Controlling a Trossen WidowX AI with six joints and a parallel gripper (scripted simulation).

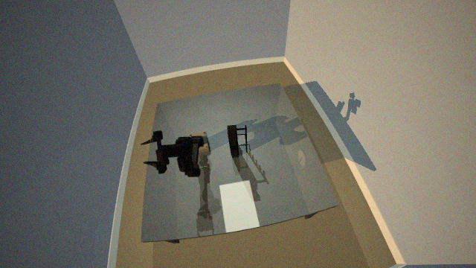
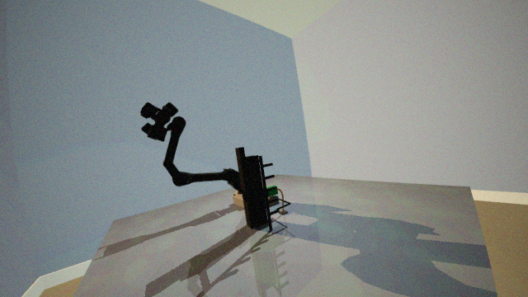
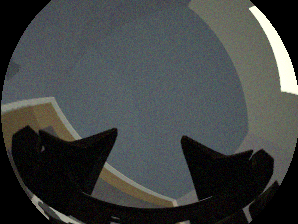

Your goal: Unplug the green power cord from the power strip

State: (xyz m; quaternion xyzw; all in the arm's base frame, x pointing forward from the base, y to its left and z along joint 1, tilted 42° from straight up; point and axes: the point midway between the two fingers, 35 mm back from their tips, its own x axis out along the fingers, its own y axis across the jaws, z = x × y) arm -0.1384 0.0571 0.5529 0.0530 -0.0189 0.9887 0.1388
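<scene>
Now: the green plug 490 mm ahead of my gripper tip, 250 mm to the left of it and 400 mm below it.
</scene>
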